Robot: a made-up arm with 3 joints. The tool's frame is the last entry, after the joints.
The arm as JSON. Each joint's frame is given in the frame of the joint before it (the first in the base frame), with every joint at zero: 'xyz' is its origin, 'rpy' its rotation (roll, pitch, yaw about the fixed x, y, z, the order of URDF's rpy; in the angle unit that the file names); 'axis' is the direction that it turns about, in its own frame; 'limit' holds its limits. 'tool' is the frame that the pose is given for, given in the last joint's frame.
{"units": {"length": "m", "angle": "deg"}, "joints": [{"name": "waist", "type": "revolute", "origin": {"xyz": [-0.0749, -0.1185, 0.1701], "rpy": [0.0, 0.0, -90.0]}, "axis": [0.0, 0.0, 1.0], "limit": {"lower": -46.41, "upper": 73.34}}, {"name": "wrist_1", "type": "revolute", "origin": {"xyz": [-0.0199, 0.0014, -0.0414], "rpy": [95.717, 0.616, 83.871]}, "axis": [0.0, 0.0, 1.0], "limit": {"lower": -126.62, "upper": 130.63}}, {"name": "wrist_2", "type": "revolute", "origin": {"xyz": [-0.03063, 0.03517, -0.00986], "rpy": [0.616, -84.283, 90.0]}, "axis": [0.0, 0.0, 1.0], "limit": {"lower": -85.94, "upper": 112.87}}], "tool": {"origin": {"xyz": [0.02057, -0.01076, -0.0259], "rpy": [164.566, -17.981, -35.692]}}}
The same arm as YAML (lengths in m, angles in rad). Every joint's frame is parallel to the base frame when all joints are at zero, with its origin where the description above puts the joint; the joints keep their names.
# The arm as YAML. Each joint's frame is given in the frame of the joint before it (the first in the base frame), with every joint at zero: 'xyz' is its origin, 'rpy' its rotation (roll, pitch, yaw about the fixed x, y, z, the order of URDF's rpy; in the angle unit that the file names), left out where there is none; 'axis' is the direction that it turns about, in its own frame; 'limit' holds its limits. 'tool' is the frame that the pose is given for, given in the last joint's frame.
units:
  length: m
  angle: rad
joints:
  - name: waist
    type: revolute
    origin:
      xyz: [-0.0749, -0.1185, 0.1701]
    axis: "+z"
    limit:
      lower: -0.81
      upper: 1.28
  - name: wrist_1
    type: revolute
    origin:
      xyz: [0.0014, 0.0199, -0.0414]
    axis: [-0.107303, -0.989225, -0.099602]
    limit:
      lower: -2.2099
      upper: 2.2799
  - name: wrist_2
    type: revolute
    origin:
      xyz: [-0.0294, 0.0095, 0.0363]
    axis: "-z"
    limit:
      lower: -1.4999
      upper: 1.97
tool:
  origin:
    xyz: [0.0085, -0.0216, 0.0259]
    rpy: [-0.2694, 0.3138, -1.0548]

